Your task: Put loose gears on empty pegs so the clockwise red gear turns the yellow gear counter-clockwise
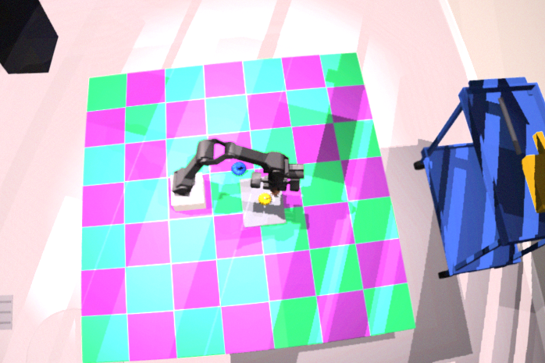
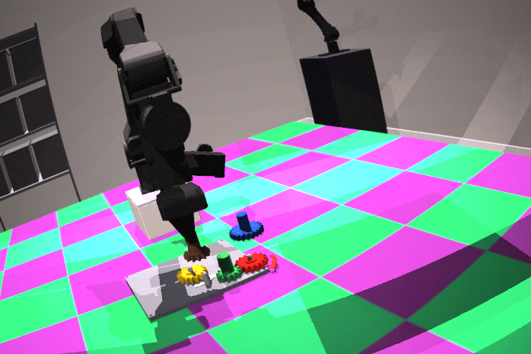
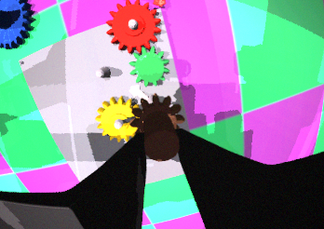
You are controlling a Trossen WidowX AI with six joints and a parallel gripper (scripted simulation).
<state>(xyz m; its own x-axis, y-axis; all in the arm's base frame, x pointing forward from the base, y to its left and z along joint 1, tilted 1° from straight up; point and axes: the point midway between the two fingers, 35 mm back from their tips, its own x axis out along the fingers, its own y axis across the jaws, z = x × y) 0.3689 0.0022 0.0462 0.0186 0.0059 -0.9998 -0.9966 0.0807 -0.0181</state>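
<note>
My gripper tip is now 60 mm above the green gear and 40 mm to the right of it. The rest, counted from my gripper tip: orange gear 10 mm below; red gear 80 mm to the left, 70 mm below, 10 mm behind; yellow gear 70 mm below, 40 mm behind, 10 mm to the right.
</note>
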